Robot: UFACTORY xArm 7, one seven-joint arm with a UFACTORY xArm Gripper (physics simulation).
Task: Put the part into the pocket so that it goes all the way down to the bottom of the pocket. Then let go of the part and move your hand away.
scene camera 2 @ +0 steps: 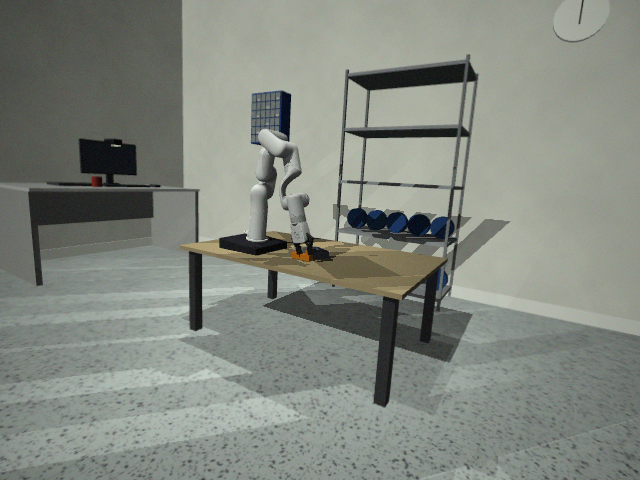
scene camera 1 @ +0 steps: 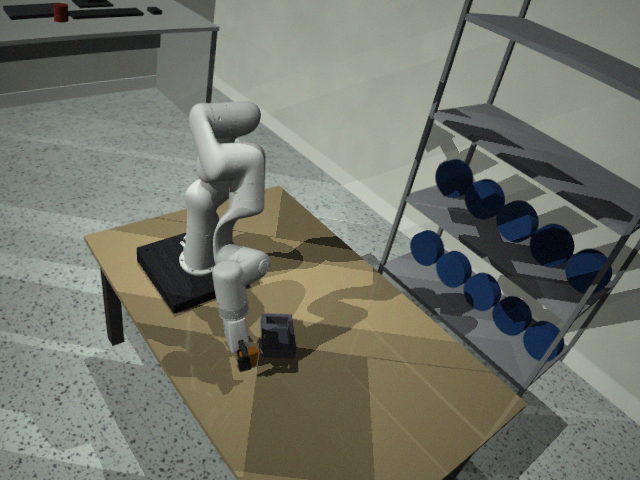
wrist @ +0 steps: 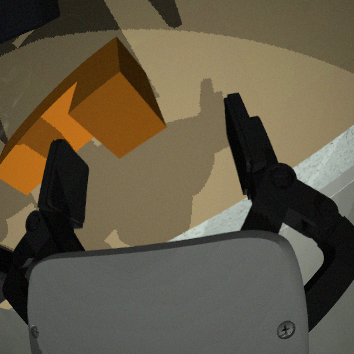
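Where they show: gripper, fingertip midpoint: (scene camera 2: 305, 254) (scene camera 1: 241, 358) (wrist: 144, 132); arm's base, link origin: (scene camera 2: 257, 239) (scene camera 1: 199, 261).
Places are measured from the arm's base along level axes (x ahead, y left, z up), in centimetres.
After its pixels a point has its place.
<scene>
The orange part (scene camera 1: 252, 355) @(y -13.2, x 38.8, z 0.7 cm) (scene camera 2: 301, 256) @(y -13.3, x 33.9, z -2.9 cm) (wrist: 117, 112) @(y -12.5, x 37.9, z 1.3 cm) is blocky with a notch along one side. It is outside the pocket, at the gripper. The dark grey box with the pocket (scene camera 1: 279, 352) @(y -4.8, x 41.2, z -2.2 cm) (scene camera 2: 321, 253) @(y -4.6, x 41.3, z -1.9 cm) stands close beside it; a dark corner of the box (wrist: 25, 17) @(y -7.2, x 38.3, z -1.1 cm) shows at the top left of the wrist view. My gripper (scene camera 1: 245, 357) @(y -15.3, x 36.8, z -1.0 cm) (scene camera 2: 305, 250) @(y -15.3, x 36.8, z -1.0 cm) (wrist: 144, 132) @(y -15.3, x 36.8, z -1.0 cm) is open, its fingers wide apart. In the wrist view the left finger overlaps the part's left portion, and the right finger stands clear of its right end. Contact at the left finger cannot be made out.
The wooden table (scene camera 1: 413, 356) @(y 27.0, x 67.3, z -4.7 cm) (scene camera 2: 361, 271) @(y -17.9, x 66.2, z -4.7 cm) carries the arm's black base plate (scene camera 1: 175, 302) @(y -16.1, x 9.2, z -1.2 cm) (scene camera 2: 242, 246) @(y -15.6, x 0.7, z -1.5 cm). A metal shelf rack (scene camera 1: 421, 149) (scene camera 2: 341, 155) with blue discs stands beyond the table's far side. A desk (scene camera 1: 186, 31) (scene camera 2: 170, 189) stands behind.
</scene>
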